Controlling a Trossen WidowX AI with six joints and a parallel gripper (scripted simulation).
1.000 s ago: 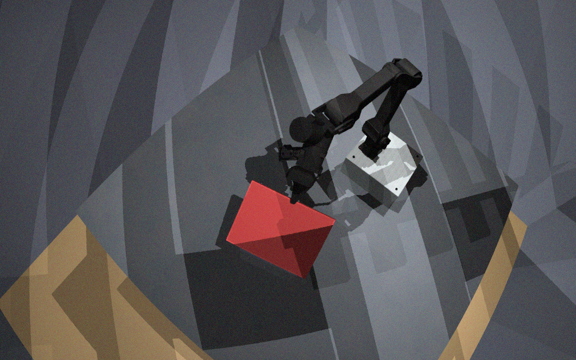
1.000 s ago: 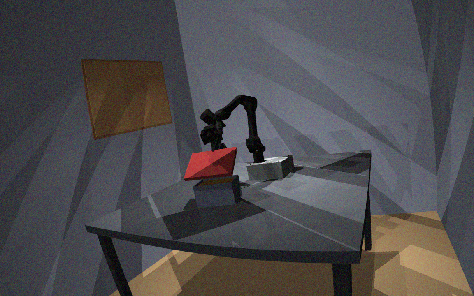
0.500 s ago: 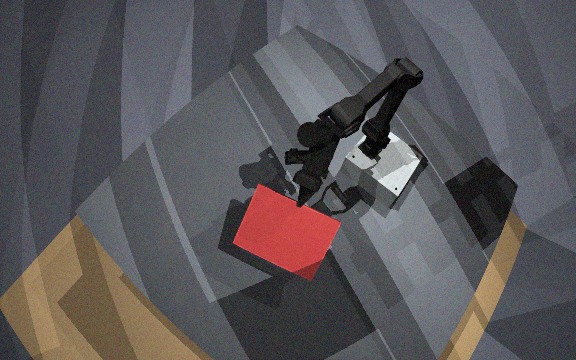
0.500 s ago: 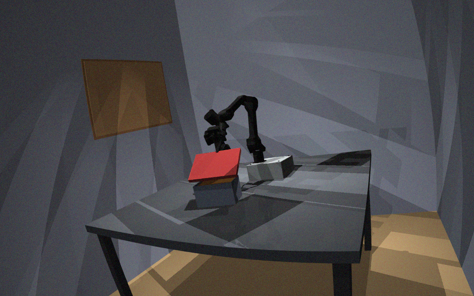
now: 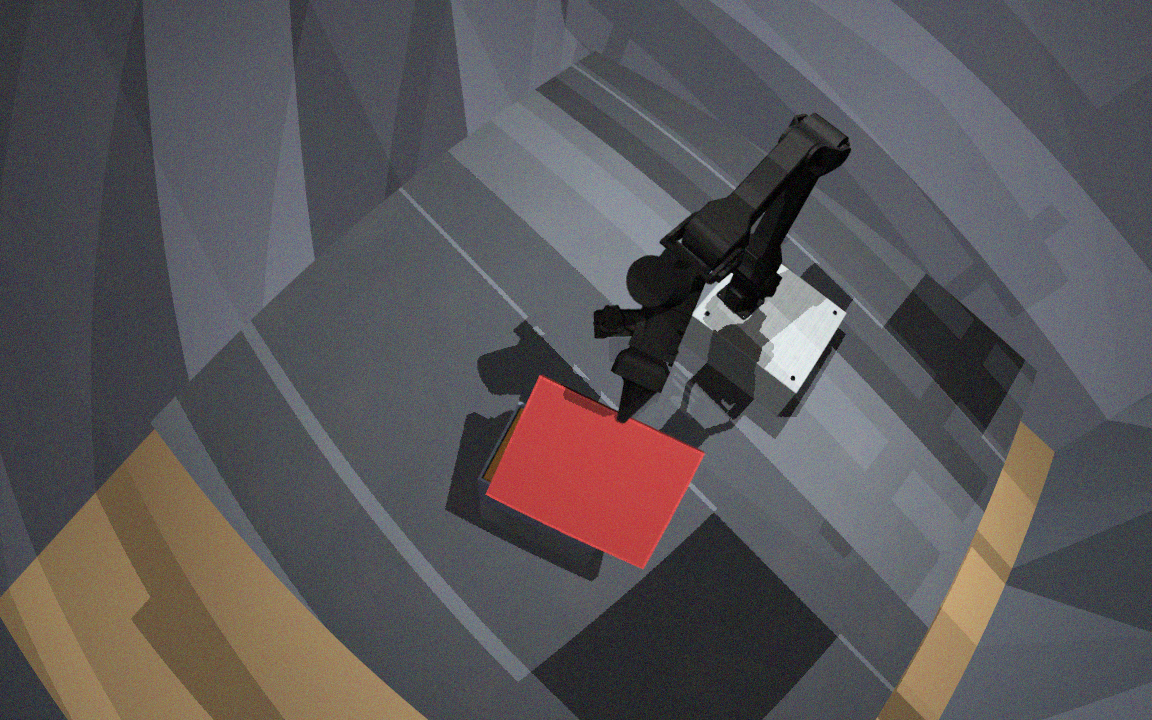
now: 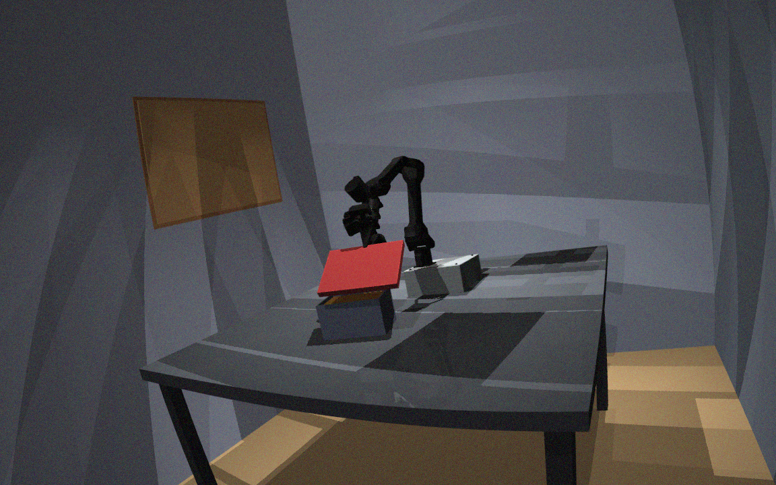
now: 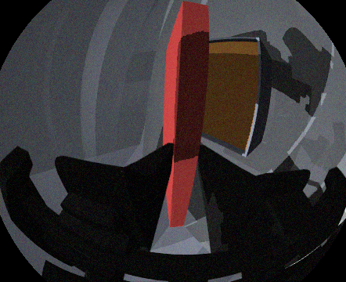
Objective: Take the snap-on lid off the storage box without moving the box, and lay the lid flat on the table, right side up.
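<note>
The red lid lies 7 cm ahead of my gripper tip, 4 cm below it and 2 cm to the left of it. The rest, counted from my gripper tip: storage box 18 cm below, 7 cm ahead, 3 cm to the right.
</note>
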